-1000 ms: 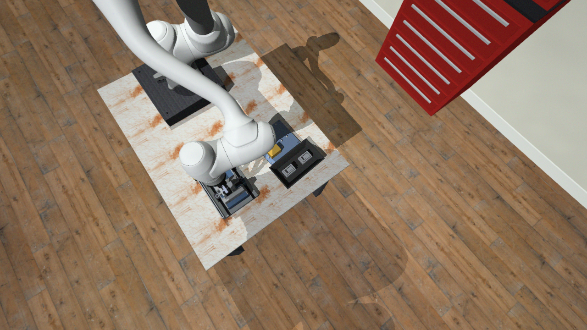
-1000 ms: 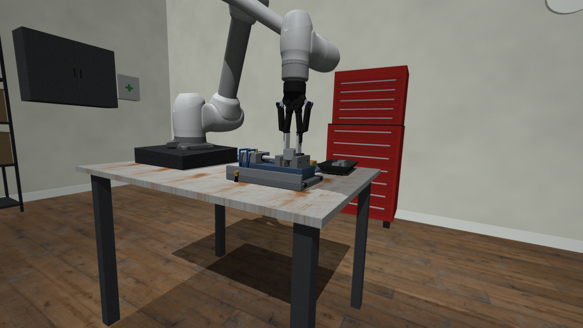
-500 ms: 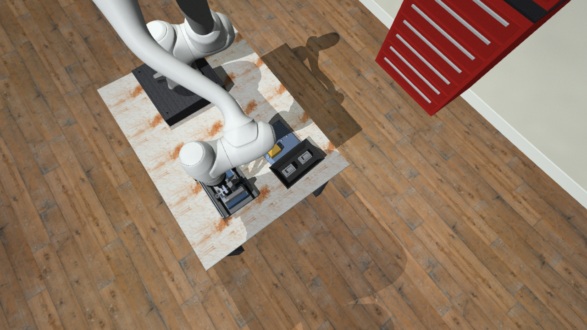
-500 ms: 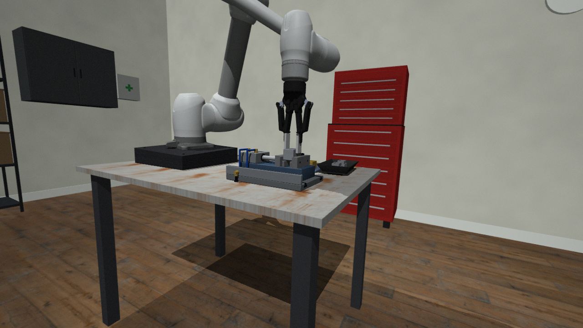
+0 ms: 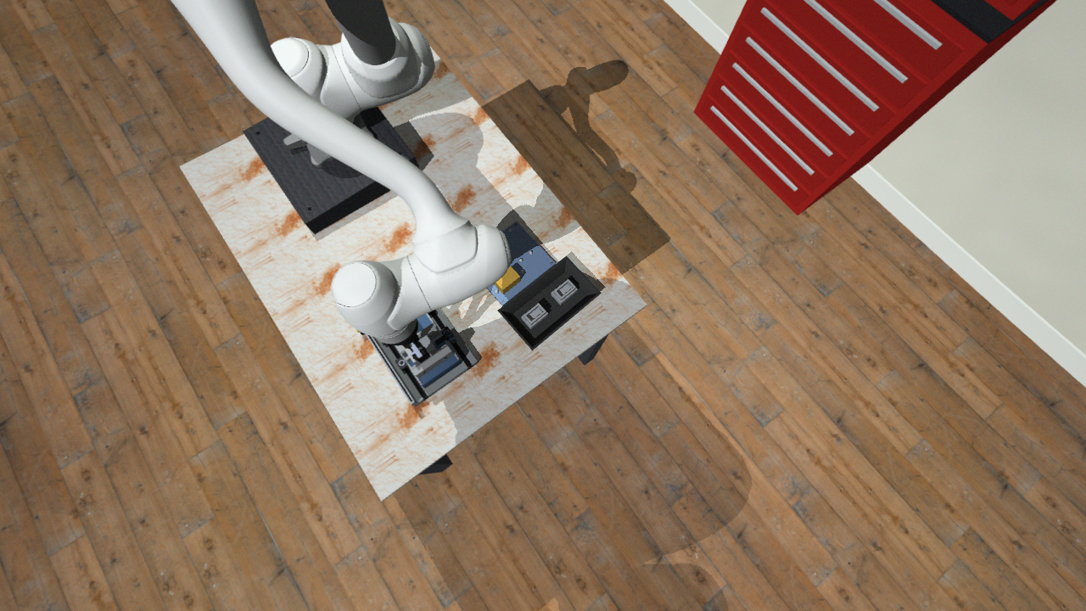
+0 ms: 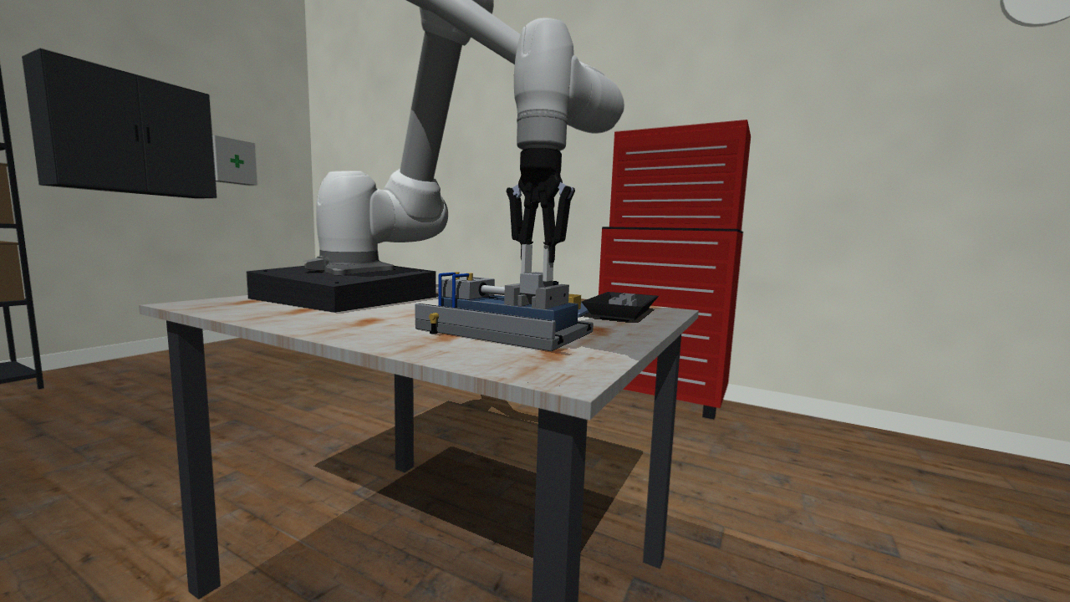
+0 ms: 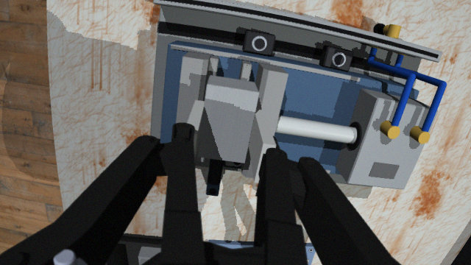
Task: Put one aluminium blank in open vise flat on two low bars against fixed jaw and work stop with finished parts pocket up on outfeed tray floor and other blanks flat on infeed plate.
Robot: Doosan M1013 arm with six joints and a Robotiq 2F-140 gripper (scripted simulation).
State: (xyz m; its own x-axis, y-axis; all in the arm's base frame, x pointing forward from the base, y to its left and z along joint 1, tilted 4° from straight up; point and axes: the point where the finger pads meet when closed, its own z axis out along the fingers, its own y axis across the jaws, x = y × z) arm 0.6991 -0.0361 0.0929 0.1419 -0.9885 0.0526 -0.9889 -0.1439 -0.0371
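Now: hand 40 mm above the aluminium blank. From my hand the other things lie so: moving jaw: 30 mm behind, 60 mm below; piston rod: 90 mm behind, 10 mm to the right, 60 mm below; work stop: 10 mm behind, 50 mm to the left, 50 mm below.
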